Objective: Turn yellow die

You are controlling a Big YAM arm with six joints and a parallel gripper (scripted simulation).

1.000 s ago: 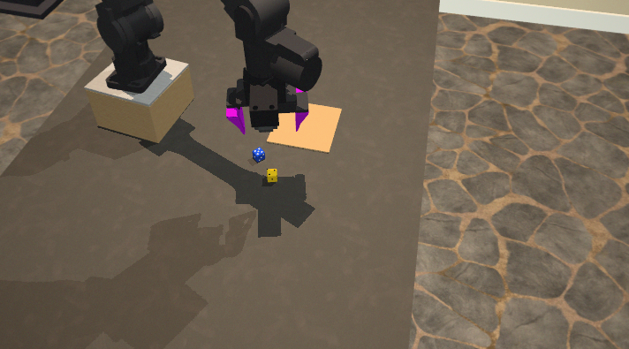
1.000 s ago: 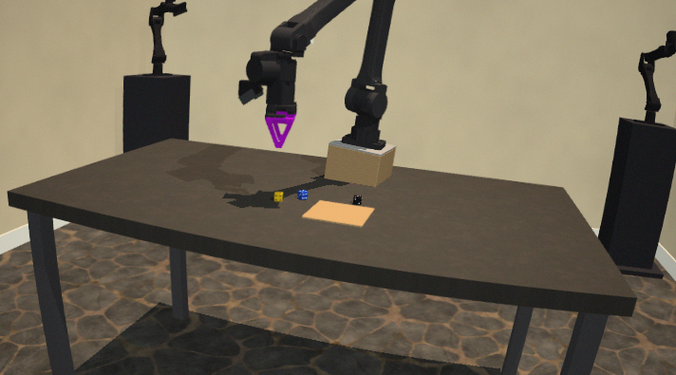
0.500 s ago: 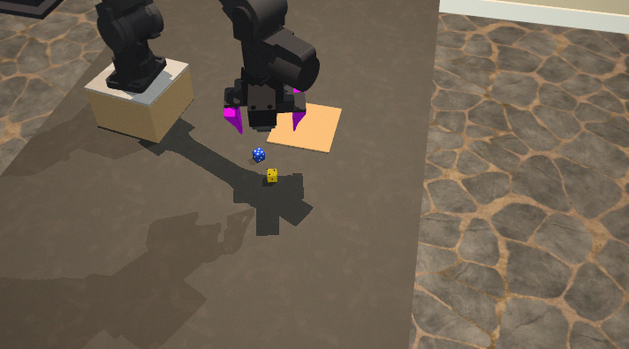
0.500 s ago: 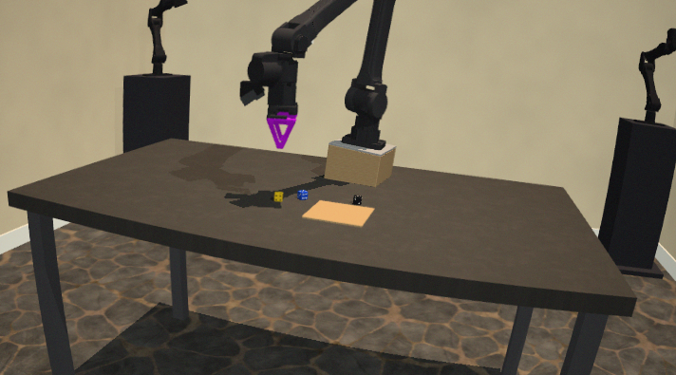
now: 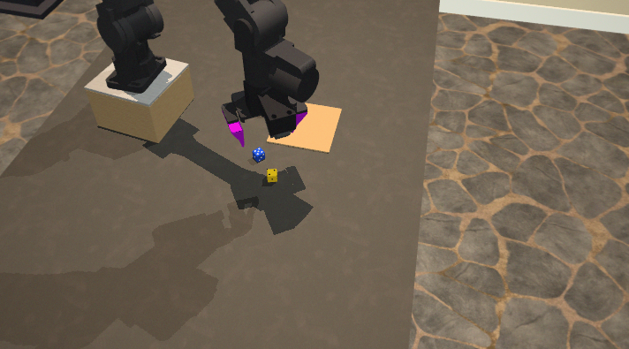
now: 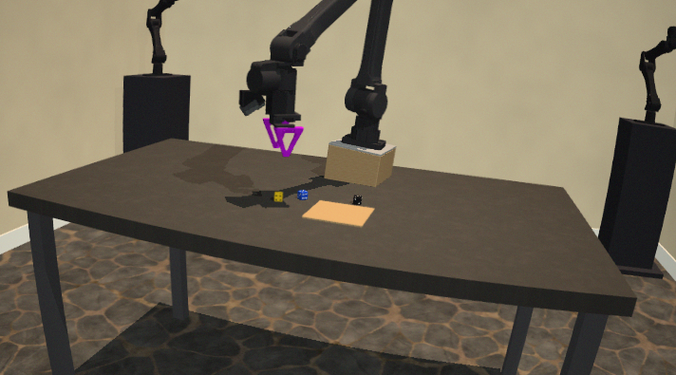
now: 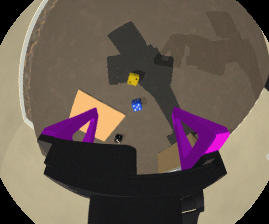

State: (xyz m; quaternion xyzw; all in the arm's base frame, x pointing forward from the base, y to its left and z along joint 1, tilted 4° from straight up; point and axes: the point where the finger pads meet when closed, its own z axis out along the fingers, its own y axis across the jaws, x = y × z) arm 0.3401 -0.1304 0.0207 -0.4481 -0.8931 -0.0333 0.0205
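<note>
Right now my hand is 12 cm above the yellow die. Round my hand: orange mat: 17 cm to the left, 13 cm below, 3 cm ahead; blue die: 12 cm below, 5 cm to the left, 4 cm behind; black die: 18 cm to the left, 12 cm below, 7 cm behind.
</note>
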